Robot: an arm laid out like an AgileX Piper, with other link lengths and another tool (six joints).
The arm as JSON. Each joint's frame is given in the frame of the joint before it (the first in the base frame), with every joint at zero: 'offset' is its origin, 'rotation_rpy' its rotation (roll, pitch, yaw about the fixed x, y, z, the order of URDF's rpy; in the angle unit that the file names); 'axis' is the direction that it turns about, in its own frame. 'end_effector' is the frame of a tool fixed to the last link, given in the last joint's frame.
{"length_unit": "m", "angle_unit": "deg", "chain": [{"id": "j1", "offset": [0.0, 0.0, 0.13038], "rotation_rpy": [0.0, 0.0, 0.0], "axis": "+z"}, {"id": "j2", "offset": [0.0, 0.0, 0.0], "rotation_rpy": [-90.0, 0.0, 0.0], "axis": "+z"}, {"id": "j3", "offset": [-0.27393, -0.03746, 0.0], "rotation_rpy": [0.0, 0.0, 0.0], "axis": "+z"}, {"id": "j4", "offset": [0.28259, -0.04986, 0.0], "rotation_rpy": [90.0, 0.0, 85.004], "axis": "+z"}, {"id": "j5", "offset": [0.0, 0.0, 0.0], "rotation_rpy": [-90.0, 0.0, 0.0], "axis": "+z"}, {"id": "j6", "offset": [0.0, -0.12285, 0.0], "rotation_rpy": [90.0, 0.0, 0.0], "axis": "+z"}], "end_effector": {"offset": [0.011, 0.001, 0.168], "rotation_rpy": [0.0, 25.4, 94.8]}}
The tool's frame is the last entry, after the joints.
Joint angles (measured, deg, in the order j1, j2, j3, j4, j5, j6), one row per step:
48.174, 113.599, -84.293, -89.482, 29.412, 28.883
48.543, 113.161, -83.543, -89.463, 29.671, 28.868
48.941, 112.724, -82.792, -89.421, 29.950, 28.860
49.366, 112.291, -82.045, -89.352, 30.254, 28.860
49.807, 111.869, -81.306, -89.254, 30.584, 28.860
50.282, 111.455, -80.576, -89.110, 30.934, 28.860
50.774, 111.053, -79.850, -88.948, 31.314, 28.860
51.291, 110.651, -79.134, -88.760, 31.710, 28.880
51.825, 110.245, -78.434, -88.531, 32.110, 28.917
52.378, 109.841, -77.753, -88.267, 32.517, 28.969
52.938, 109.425, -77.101, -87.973, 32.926, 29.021
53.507, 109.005, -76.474, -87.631, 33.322, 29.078
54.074, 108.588, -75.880, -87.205, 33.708, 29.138
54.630, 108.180, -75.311, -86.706, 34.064, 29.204
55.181, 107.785, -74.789, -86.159, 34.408, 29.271
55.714, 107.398, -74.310, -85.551, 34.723, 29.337
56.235, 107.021, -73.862, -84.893, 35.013, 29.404
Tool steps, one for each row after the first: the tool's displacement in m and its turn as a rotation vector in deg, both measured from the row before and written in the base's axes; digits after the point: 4 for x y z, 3 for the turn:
-0.0040, 0.0000, -0.0014, -0.308, 0.138, 0.131
-0.0041, 0.0001, -0.0014, -0.297, 0.148, 0.130
-0.0043, 0.0002, -0.0015, -0.283, 0.157, 0.120
-0.0043, 0.0002, -0.0016, -0.279, 0.168, 0.101
-0.0045, 0.0003, -0.0017, -0.260, 0.189, 0.097
-0.0046, 0.0003, -0.0018, -0.269, 0.194, 0.080
-0.0047, 0.0003, -0.0017, -0.237, 0.202, 0.071
-0.0048, 0.0004, -0.0016, -0.189, 0.218, 0.059
-0.0049, 0.0005, -0.0016, -0.151, 0.231, 0.050
-0.0049, 0.0005, -0.0013, -0.107, 0.224, 0.041
-0.0050, 0.0006, -0.0012, -0.055, 0.245, 0.037
-0.0050, 0.0006, -0.0012, 0.013, 0.291, 0.003
-0.0050, 0.0006, -0.0013, 0.072, 0.346, -0.018
-0.0049, 0.0006, -0.0012, 0.122, 0.367, -0.037
-0.0048, 0.0006, -0.0012, 0.183, 0.403, -0.058
-0.0048, 0.0006, -0.0012, 0.228, 0.439, -0.073

